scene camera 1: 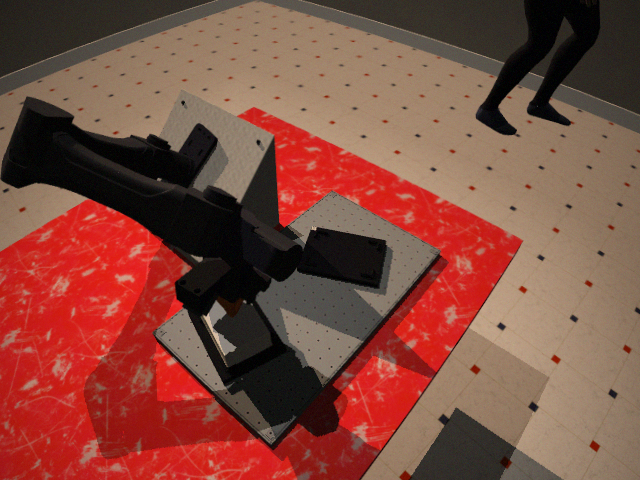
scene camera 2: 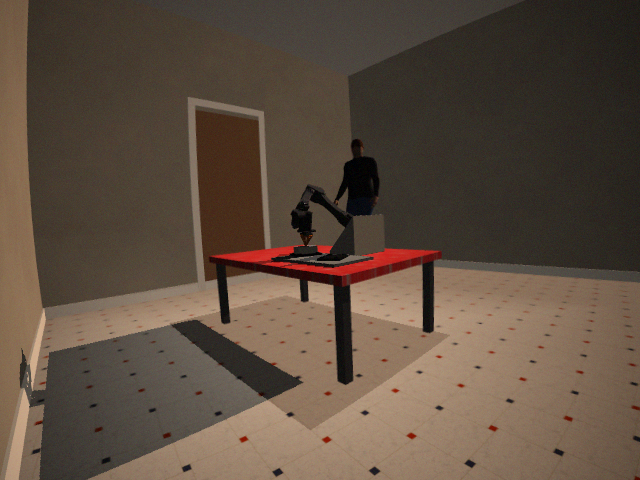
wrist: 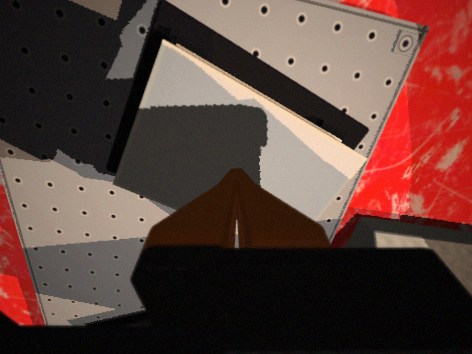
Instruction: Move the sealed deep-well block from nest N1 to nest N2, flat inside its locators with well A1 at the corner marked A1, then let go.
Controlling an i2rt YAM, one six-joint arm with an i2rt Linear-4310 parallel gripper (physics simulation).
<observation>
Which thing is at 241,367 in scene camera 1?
A black nest.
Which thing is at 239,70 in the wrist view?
A black nest.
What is my gripper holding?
A block.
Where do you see a grey perforated plate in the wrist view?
At 73,73
</observation>
